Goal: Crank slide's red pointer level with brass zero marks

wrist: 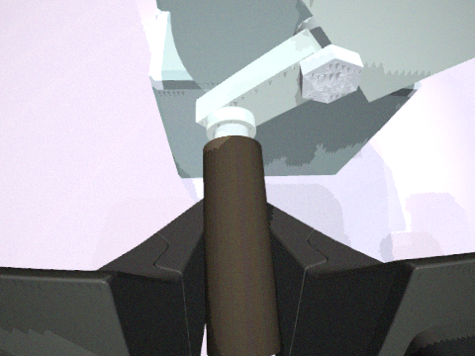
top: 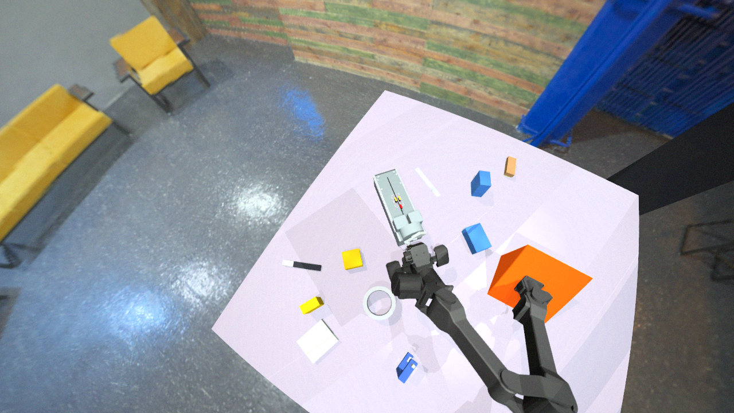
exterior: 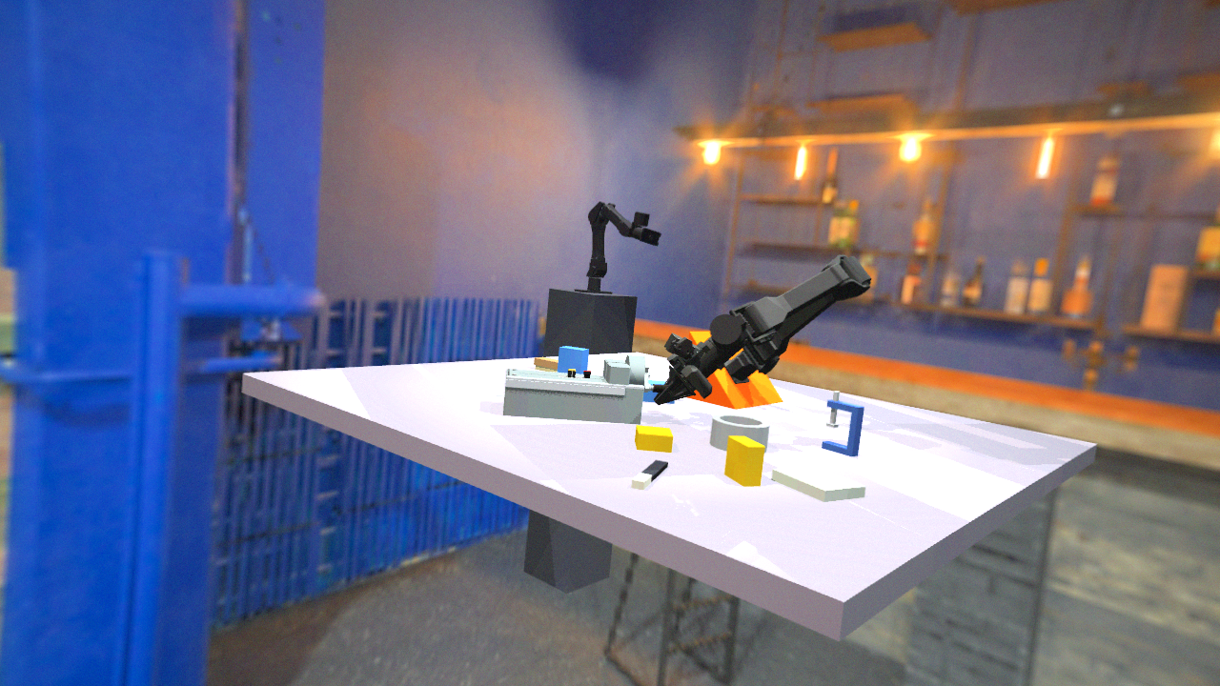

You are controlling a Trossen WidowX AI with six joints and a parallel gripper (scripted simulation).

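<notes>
Right now my gripper tip is 10 mm past the brown crank handle, 10 mm to the right of it and 30 mm below it. From my gripper tip the other things lie so: metal strip (60 mm ahead, 290 mm to the right, 40 mm below); blue clamp (150 mm behind, 310 mm to the left, 10 mm above); red pointer (90 mm ahead, 100 mm to the right, 40 mm above).
</notes>
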